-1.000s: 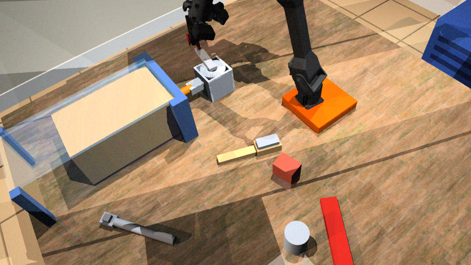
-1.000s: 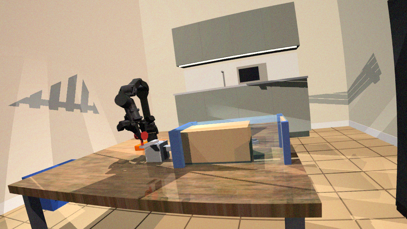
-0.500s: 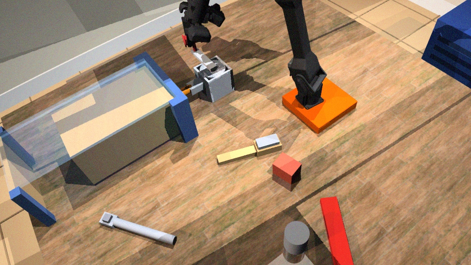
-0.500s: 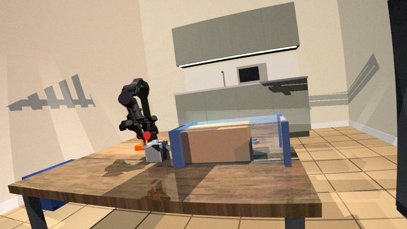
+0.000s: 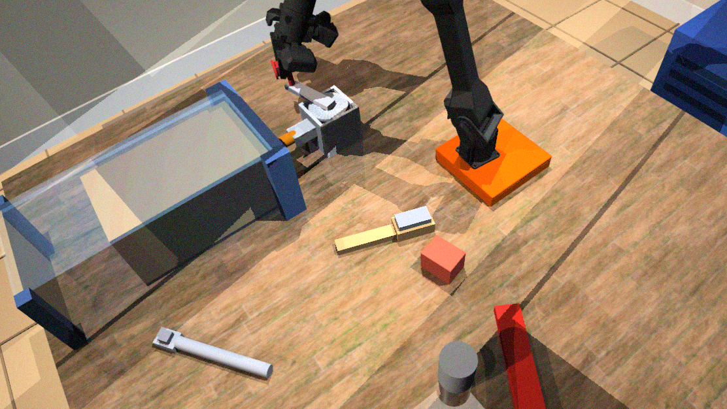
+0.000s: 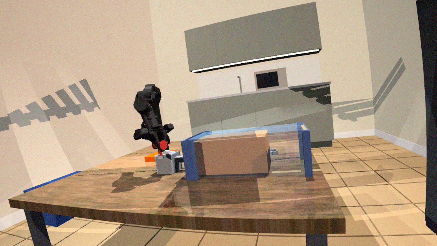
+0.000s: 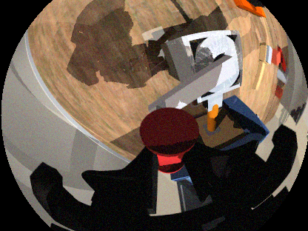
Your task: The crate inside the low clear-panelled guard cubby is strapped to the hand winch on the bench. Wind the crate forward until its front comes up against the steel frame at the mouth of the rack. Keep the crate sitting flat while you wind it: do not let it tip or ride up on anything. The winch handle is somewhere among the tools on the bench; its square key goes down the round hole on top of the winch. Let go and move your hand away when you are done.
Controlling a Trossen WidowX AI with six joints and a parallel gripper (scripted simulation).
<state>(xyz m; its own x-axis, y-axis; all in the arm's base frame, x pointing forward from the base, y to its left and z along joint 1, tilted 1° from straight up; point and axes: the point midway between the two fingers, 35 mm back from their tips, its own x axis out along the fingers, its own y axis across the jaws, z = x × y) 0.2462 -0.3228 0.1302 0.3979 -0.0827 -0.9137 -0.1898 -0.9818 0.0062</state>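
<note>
My gripper tip is now 20 mm past the red knob. Also, from my gripper tip: winch handle (40 mm to the left, 30 mm below, 30 mm behind); grey winch (100 mm below, 90 mm to the left, 70 mm behind); clear-panelled cubby (350 mm ahead, 140 mm to the left, 10 mm below).
</note>
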